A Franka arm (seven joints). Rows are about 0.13 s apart.
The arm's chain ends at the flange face. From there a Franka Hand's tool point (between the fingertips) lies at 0.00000 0.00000 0.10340 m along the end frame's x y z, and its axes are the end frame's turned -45 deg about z.
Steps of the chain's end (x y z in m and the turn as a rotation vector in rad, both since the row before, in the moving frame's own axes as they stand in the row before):
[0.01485, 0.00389, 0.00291, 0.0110, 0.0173, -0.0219]
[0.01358, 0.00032, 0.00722, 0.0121, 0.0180, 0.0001]
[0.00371, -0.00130, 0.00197, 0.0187, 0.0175, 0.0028]
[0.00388, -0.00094, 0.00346, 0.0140, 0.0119, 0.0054]
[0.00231, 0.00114, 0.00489, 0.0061, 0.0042, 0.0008]
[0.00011, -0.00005, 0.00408, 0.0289, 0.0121, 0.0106]
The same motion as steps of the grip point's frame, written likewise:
[0.00982, 0.01369, 0.00289, -0.0045, 0.0200, -0.0219]
[0.01158, 0.01026, 0.00720, -0.0042, 0.0213, 0.0001]
[0.00619, 0.00162, 0.00194, 0.0008, 0.0256, 0.0028]
[0.00530, 0.00193, 0.00344, 0.0015, 0.0183, 0.0054]
[0.00158, 0.00230, 0.00489, 0.0013, 0.0073, 0.0008]
[0.00312, -0.00117, 0.00403, 0.0119, 0.0290, 0.0106]

